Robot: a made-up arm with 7 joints. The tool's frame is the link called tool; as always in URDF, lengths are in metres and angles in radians. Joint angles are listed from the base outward.
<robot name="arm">
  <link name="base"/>
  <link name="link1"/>
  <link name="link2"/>
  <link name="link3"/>
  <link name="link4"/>
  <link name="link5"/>
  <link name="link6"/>
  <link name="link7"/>
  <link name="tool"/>
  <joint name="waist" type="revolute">
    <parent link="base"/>
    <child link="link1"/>
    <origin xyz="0.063 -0.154 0.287" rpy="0 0 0"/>
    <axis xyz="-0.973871 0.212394 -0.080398"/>
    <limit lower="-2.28" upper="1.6"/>
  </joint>
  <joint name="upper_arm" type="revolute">
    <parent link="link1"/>
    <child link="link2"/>
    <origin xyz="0.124 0.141 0.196" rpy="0 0 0"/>
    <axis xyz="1 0 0"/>
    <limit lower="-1.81" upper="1"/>
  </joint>
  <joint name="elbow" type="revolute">
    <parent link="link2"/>
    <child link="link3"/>
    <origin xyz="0.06 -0.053 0.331" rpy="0 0 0"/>
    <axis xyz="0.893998 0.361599 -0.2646"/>
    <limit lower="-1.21" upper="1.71"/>
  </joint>
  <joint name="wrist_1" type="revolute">
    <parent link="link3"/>
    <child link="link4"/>
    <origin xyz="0.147 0.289 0.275" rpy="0 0 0"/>
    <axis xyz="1 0 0"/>
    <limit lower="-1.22" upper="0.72"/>
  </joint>
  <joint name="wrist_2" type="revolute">
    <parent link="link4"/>
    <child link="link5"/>
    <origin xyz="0.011 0.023 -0.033" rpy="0 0 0"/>
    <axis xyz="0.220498 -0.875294 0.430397"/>
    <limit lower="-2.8" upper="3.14"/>
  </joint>
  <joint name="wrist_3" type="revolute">
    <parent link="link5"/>
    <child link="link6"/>
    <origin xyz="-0.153 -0.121 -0.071" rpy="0 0 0"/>
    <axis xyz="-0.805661 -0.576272 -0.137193"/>
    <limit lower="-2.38" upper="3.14"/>
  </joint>
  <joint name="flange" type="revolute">
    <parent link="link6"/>
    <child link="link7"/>
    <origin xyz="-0.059 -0.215 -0.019" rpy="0 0 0"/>
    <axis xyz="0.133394 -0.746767 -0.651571"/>
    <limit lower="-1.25" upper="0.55"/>
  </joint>
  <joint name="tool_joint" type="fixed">
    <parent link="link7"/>
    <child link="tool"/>
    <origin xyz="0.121 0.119 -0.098" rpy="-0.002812 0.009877 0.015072"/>
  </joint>
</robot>
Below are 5 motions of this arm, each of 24 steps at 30 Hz.
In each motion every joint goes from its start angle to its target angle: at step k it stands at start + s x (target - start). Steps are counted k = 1, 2, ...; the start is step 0. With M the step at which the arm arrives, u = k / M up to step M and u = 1 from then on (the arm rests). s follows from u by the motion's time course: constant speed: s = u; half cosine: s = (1 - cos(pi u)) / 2; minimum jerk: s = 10 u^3 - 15 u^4 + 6 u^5.
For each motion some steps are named. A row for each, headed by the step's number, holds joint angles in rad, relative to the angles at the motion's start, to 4 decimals.
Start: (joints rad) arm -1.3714 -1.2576 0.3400 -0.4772 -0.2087 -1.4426 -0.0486
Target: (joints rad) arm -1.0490 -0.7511 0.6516 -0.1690 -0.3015 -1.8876 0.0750
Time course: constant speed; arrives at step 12
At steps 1, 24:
1: 0.0269 0.0422 0.0260 0.0257 -0.0077 -0.0371 0.0103
24: 0.3224 0.5065 0.3116 0.3082 -0.0928 -0.4450 0.1236

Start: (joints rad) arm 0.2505 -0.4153 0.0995 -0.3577 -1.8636 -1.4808 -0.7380
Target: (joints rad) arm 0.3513 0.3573 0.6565 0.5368 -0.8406 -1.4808 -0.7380
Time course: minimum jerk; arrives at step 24
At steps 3, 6, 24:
3: 0.0016 0.0124 0.0089 0.0144 0.0164 0.0000 0.0000
6: 0.0104 0.0800 0.0577 0.0926 0.1059 0.0000 0.0000
24: 0.1008 0.7726 0.5570 0.8945 1.0230 0.0000 0.0000

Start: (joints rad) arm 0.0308 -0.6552 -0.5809 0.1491 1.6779 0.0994 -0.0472
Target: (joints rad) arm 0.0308 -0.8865 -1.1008 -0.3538 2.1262 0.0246 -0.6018
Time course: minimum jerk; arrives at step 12
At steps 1, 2, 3, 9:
1: 0.0000 -0.0012 -0.0026 -0.0026 0.0023 -0.0004 -0.0028
2: 0.0000 -0.0082 -0.0185 -0.0178 0.0159 -0.0027 -0.0197
3: 0.0000 -0.0239 -0.0538 -0.0521 0.0464 -0.0077 -0.0574
9: 0.0000 -0.2074 -0.4661 -0.4508 0.4019 -0.0671 -0.4972

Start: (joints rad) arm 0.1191 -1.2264 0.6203 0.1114 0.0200 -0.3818 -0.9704
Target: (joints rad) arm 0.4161 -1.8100 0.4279 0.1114 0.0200 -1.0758 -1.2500
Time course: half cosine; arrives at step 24
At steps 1, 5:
1: 0.0013 -0.0025 -0.0008 0.0000 0.0000 -0.0030 -0.0012
5: 0.0307 -0.0603 -0.0199 0.0000 0.0000 -0.0717 -0.0289

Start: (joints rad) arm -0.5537 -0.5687 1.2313 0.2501 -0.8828 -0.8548 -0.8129
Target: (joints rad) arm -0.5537 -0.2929 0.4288 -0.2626 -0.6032 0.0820 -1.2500
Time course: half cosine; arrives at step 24
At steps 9, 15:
9: 0.0000 0.0851 -0.2477 -0.1582 0.0863 0.2892 -0.1349
15: 0.0000 0.1907 -0.5548 -0.3545 0.1933 0.6476 -0.3022

